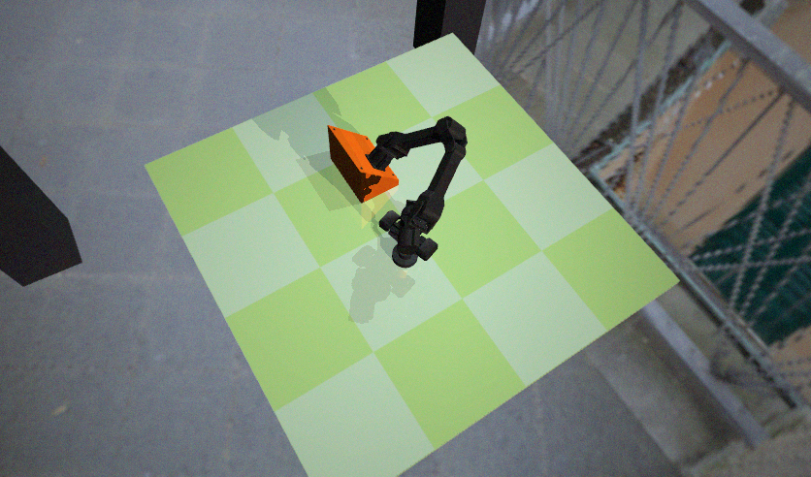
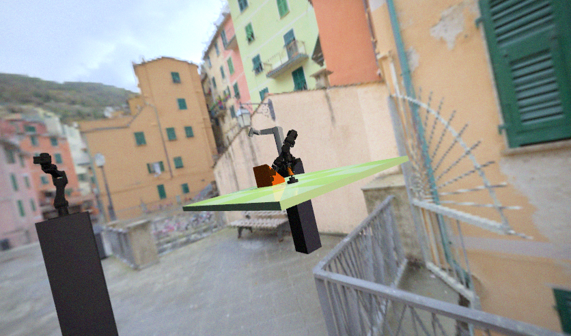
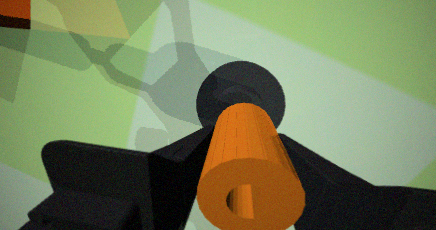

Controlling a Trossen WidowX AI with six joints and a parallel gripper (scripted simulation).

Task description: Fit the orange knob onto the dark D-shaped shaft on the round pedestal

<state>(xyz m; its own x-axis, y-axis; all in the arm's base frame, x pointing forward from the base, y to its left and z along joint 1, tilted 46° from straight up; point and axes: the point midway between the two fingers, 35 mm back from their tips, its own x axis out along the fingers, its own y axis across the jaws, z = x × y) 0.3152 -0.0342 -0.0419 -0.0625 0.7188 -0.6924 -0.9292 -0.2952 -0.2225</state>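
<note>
Right now the dark round pedestal is 40 mm below my gripper tip. Also, from my gripper tip: orange knob: 20 mm above.
</note>
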